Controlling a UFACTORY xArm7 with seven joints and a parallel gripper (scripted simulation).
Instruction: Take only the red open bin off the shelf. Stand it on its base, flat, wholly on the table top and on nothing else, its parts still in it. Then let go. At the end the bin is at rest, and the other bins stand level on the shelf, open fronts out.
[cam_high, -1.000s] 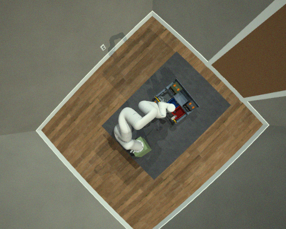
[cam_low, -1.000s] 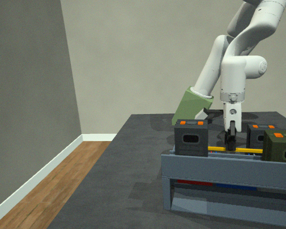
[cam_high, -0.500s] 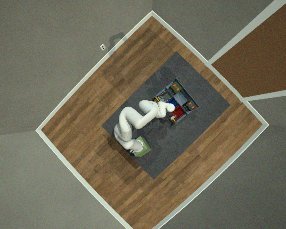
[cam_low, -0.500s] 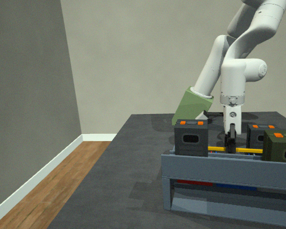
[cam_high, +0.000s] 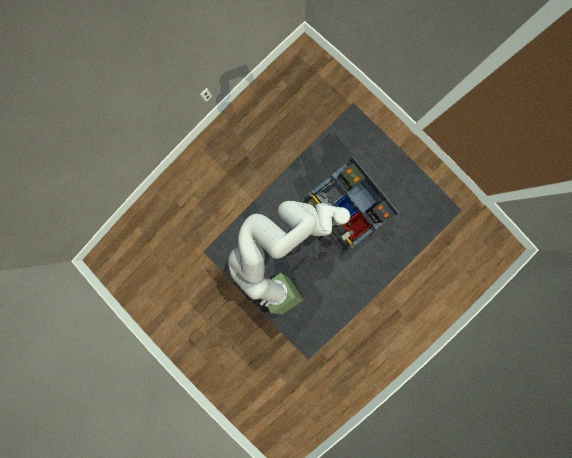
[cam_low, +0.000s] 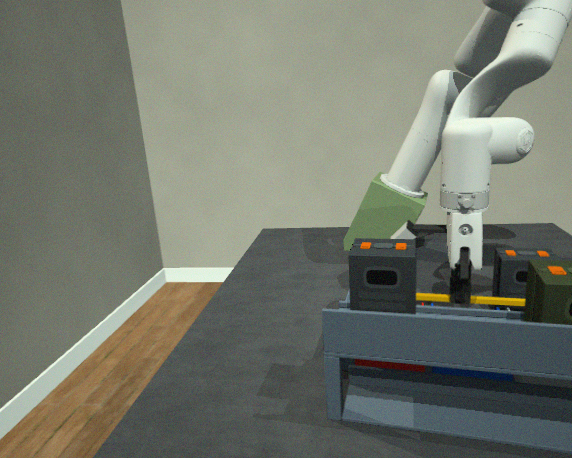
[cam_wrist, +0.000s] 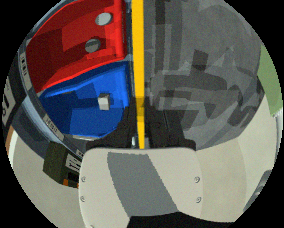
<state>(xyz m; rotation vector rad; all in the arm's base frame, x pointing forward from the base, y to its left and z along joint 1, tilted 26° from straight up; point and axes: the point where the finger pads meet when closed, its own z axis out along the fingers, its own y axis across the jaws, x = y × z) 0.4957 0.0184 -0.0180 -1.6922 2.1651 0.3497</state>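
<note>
Right now my hand is 20 mm above the yellow bar. The rest, counted from my hand: grey bin 120 mm ahead, 90 mm to the left, 30 mm below; blue bin 100 mm ahead, 20 mm to the right, 30 mm below; red open bin 80 mm ahead, 130 mm to the right, 30 mm below.
</note>
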